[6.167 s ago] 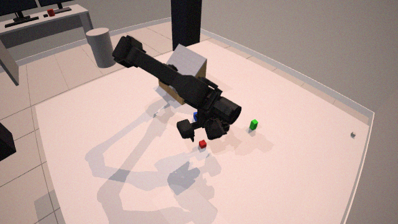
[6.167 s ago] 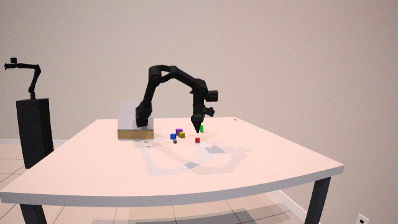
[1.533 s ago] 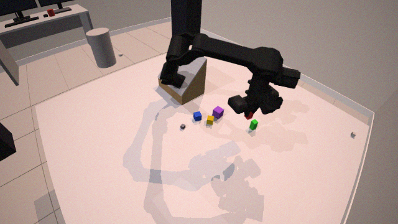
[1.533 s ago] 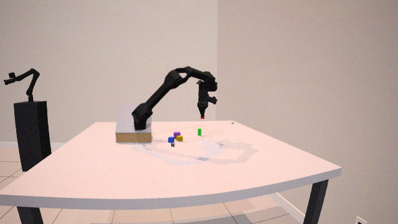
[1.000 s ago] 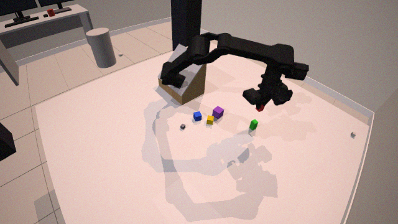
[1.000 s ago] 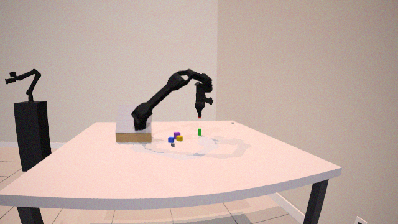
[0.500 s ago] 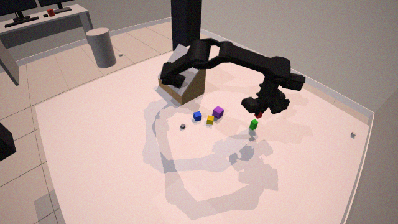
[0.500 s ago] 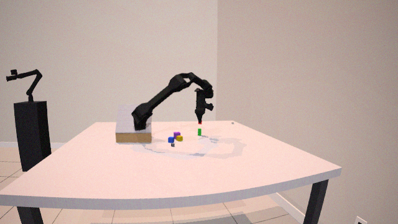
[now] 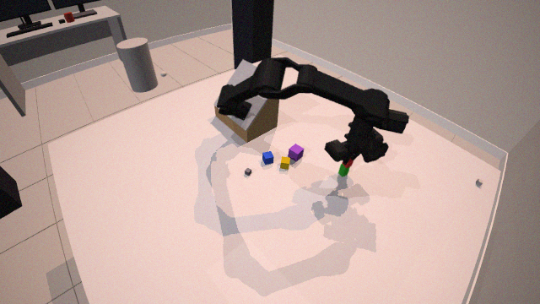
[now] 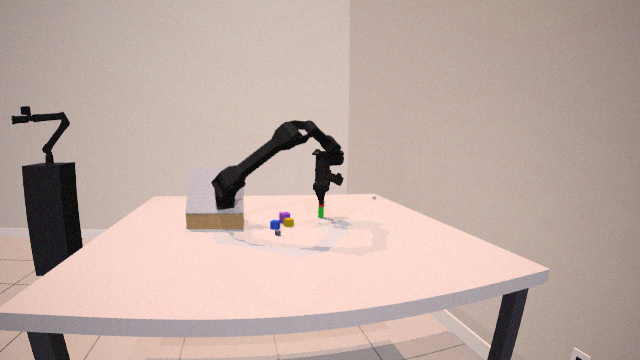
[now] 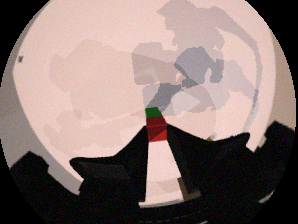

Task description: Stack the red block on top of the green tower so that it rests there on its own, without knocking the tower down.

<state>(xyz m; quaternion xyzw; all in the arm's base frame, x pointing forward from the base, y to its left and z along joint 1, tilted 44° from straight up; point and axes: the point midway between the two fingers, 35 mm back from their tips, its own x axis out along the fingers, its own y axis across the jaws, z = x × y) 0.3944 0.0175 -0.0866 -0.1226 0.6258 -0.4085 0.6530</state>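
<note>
My gripper tip is now right at the red block. The rest, counted from my gripper tip: purple block: 17 cm behind, 4 cm to the right, 4 cm below; then blue block: 22 cm behind, 13 cm to the right, 4 cm below; then yellow block: 16 cm behind, 10 cm to the right, 4 cm below.
</note>
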